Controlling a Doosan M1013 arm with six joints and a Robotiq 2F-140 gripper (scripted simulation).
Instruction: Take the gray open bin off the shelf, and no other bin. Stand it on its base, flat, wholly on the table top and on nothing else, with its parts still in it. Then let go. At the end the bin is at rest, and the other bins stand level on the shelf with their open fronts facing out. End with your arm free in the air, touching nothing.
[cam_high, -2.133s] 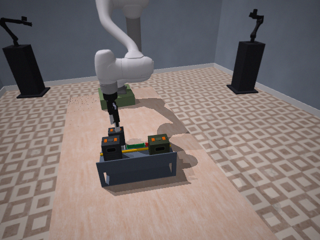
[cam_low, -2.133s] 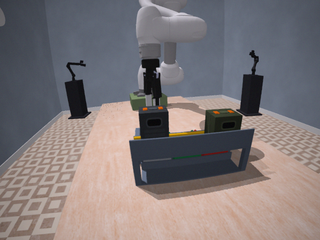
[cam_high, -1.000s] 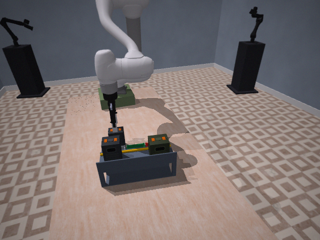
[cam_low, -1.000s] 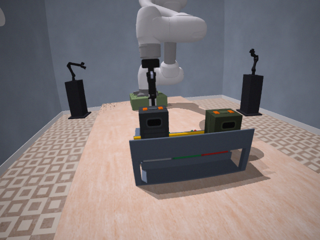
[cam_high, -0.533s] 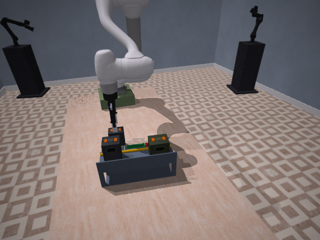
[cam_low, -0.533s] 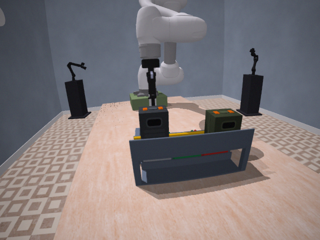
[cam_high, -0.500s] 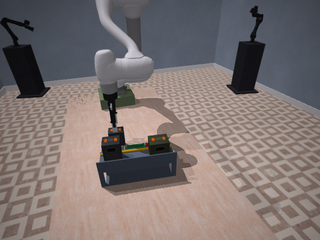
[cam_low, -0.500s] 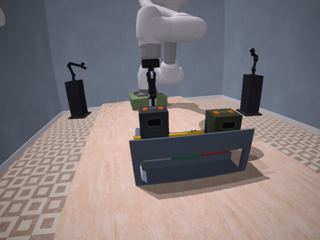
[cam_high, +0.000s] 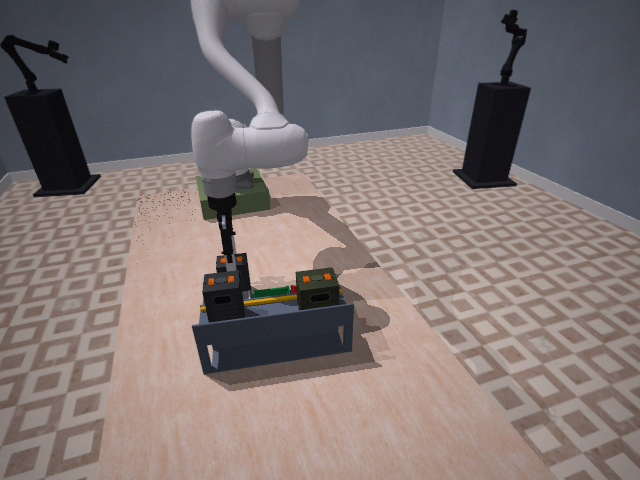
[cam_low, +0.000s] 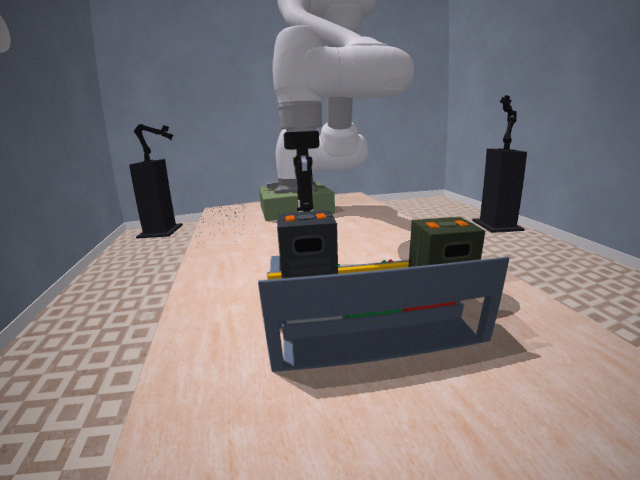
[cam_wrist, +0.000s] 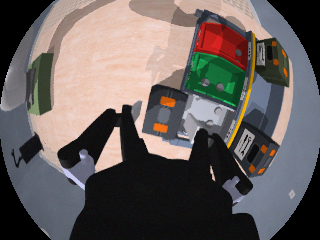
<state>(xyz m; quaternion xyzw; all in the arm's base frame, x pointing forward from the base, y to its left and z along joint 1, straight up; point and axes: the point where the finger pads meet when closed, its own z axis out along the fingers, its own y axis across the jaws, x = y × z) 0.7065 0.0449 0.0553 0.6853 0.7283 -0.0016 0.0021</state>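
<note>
Right now the gray open bin is 13 cm ahead of my hand and 10 cm below it. Also, from my hand: yellow rail: 18 cm ahead, 12 cm to the left, 4 cm below; black bin: 23 cm ahead, 2 cm above; green bin: 12 cm to the left, 12 cm ahead, 10 cm below.
</note>
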